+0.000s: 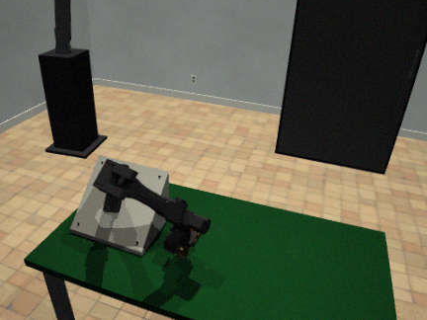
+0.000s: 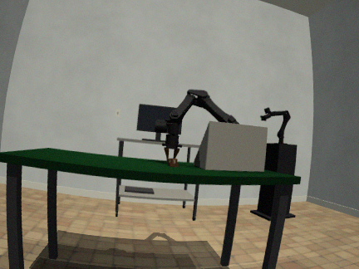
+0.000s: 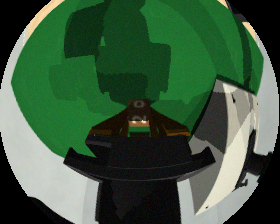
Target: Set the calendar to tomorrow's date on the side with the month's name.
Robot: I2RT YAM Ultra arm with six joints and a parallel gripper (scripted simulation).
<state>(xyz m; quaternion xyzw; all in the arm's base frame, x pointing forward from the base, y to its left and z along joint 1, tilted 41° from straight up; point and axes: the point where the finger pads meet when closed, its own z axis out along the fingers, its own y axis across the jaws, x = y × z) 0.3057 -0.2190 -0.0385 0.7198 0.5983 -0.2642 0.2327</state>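
Now: hand 11 cm to the right of the wooden calendar tray, 1 cm short of it and 1 cm above it.
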